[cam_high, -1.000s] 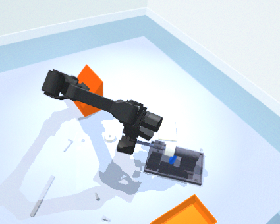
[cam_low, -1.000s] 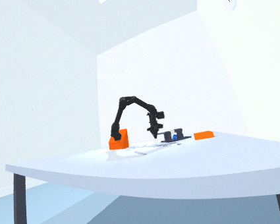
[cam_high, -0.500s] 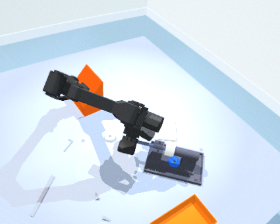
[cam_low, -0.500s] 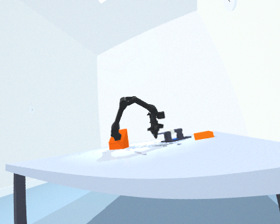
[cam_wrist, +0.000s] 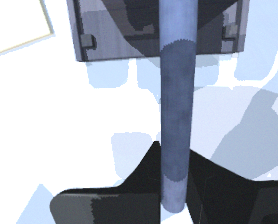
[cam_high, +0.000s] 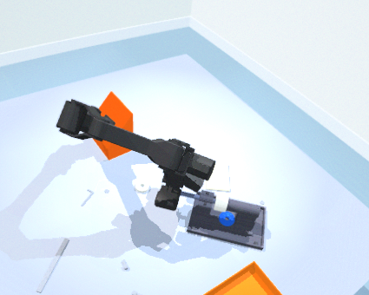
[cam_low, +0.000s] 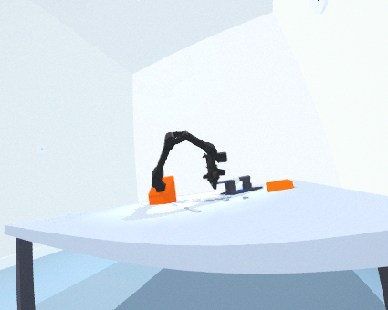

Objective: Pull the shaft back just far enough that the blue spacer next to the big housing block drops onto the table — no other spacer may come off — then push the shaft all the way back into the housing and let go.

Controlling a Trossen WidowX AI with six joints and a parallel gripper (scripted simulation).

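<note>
My gripper tip is now 60 mm short of the grey-blue shaft, 50 mm to the right of it and 30 mm below it. Also, from my gripper tip: thin blue spacer: 150 mm ahead, 110 mm to the left, 40 mm below; cream sheet: 210 mm to the left, 40 mm below; orange tray: 340 mm ahead, 50 mm to the right, 40 mm below.
</note>
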